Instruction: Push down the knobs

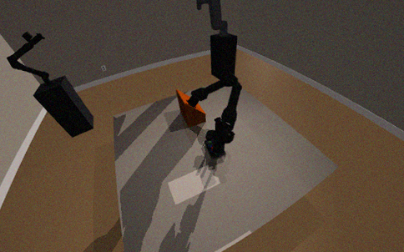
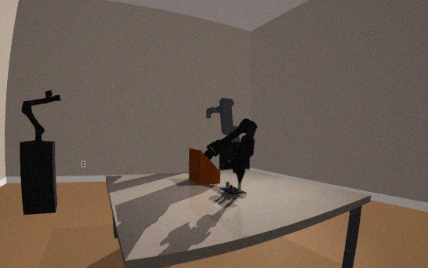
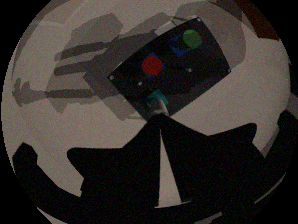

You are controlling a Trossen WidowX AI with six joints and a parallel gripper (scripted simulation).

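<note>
The white knob lies 30 mm below my gripper tip. Also, from my gripper tip: green knob: 80 mm behind, 30 mm to the right, 20 mm below.
</note>
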